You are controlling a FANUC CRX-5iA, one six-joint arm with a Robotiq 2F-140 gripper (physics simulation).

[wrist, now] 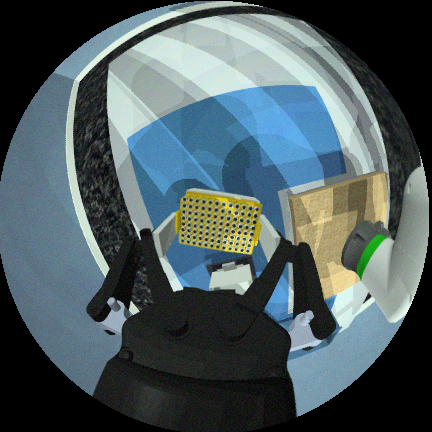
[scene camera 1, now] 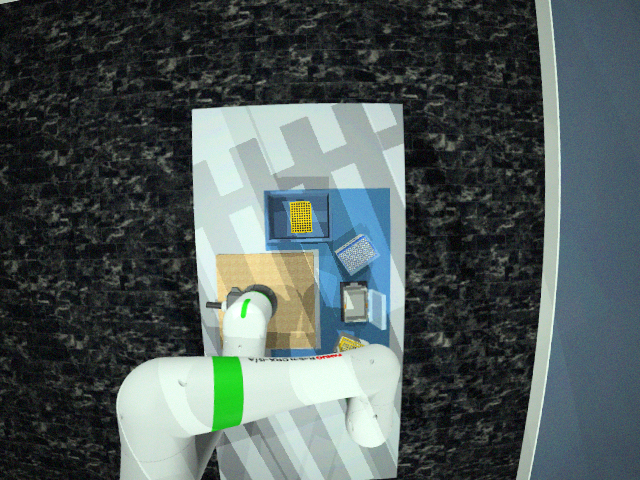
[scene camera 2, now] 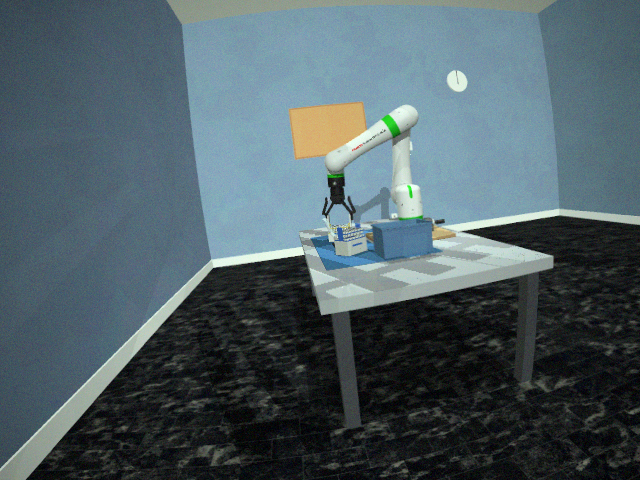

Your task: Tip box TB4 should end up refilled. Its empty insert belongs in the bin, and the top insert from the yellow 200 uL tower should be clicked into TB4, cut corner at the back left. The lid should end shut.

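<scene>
The yellow top insert (wrist: 220, 224) (scene camera 1: 349, 343) is at the 200 uL tower, partly hidden by the arm in scene camera 1. My gripper (wrist: 217, 222) (scene camera 2: 340, 222) has its pads against both short ends of this insert and is shut on it. I cannot tell whether the insert is lifted off the stack. TB4 (scene camera 1: 355, 304) (wrist: 231, 276) stands open beside the tower with no insert showing in it, and its clear lid (scene camera 1: 377, 310) is folded back to the right. A yellow empty insert (scene camera 1: 300, 217) lies in the blue bin (scene camera 1: 297, 240) (scene camera 2: 404, 240).
A white box with a blue-edged tip rack (scene camera 1: 356, 254) (scene camera 2: 351, 245) stands turned at an angle between TB4 and the bin. A blue mat (scene camera 1: 361, 206) (wrist: 285, 120) lies under these things. The arm's base stands on a wooden board (scene camera 1: 289, 268) (wrist: 315, 235) to the left of TB4.
</scene>
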